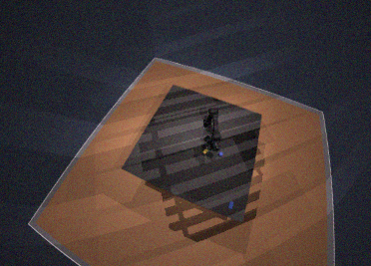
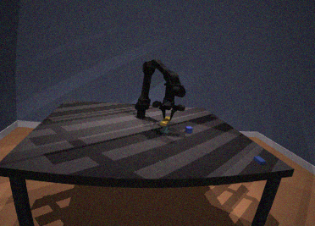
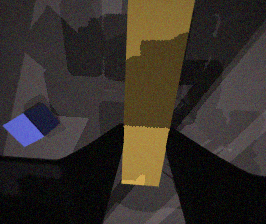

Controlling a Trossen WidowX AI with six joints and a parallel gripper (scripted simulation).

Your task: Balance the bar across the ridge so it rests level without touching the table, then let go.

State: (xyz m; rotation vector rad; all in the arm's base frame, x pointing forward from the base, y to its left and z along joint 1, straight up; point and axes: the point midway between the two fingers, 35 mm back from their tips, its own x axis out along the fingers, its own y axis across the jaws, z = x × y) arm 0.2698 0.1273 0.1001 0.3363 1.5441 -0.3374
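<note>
My gripper tip is 30 mm short of the yellow bar and 10 mm to the left of it. Round my gripper tip: blue cube: 30 mm ahead, 130 mm to the left, 50 mm below.
</note>
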